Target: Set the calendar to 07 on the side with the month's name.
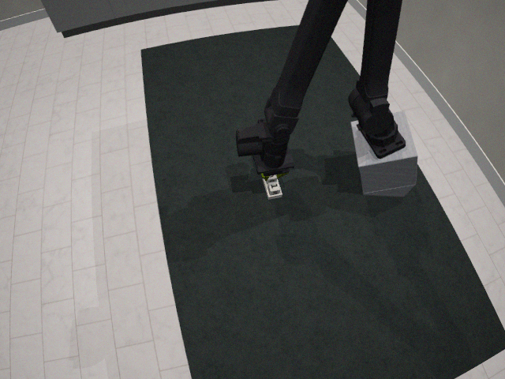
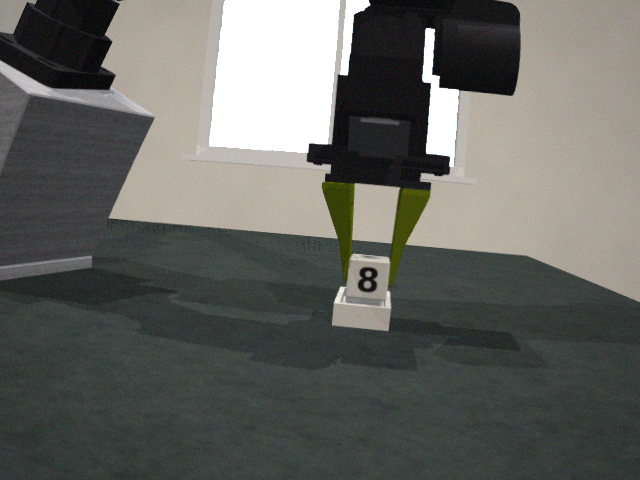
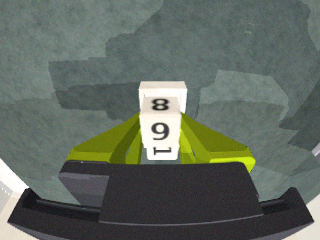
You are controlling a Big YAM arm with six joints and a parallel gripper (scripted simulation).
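The small white tray lies 3 cm below my hand and 2 cm to the left of it.
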